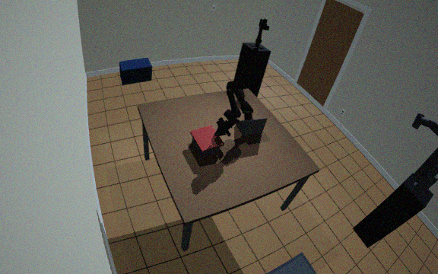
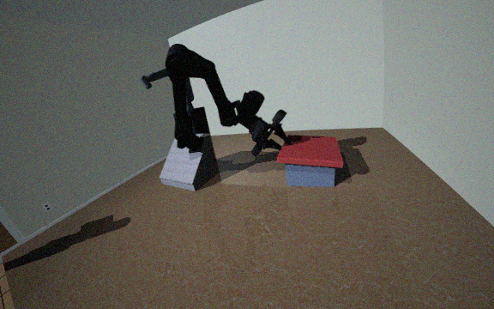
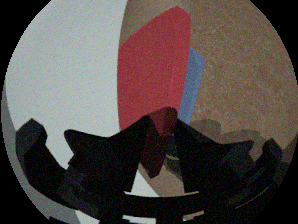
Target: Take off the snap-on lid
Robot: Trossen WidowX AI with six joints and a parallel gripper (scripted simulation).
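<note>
The red lid lies 8 cm ahead of my gripper tip. Also, from my gripper tip: storage box: 8 cm ahead, 5 cm below.
</note>
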